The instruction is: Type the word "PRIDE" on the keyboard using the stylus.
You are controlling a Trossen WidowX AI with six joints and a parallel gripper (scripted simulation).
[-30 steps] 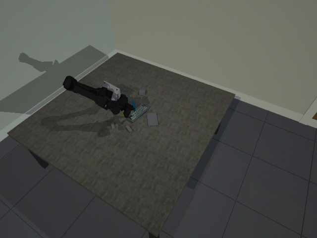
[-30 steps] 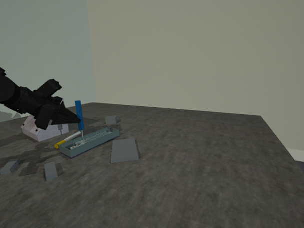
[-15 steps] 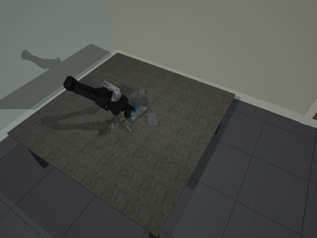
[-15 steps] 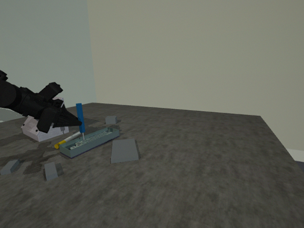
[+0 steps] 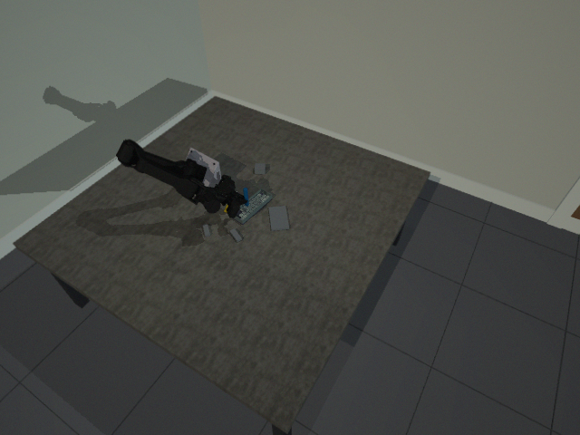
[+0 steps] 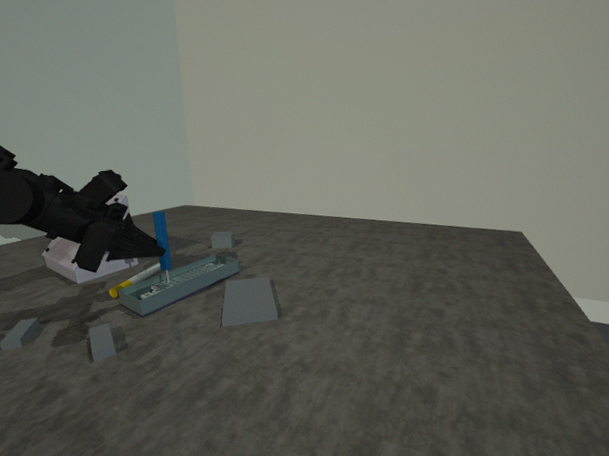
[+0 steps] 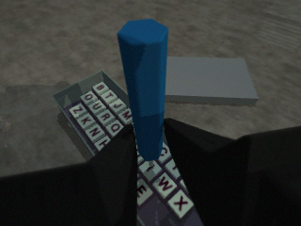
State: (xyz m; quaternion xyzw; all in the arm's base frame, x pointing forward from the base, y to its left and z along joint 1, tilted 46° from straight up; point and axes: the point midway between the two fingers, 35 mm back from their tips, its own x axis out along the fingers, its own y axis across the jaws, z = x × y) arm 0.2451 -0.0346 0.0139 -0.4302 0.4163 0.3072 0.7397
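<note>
Now: gripper tip 90 mm past the yellow-and-white pen, 10 mm to the left of it and 70 mm above it. From my gripper tip the other things lie so: flat grey slab 130 mm ahead, 40 mm to the left, 70 mm below; then blue stylus 20 mm below.
</note>
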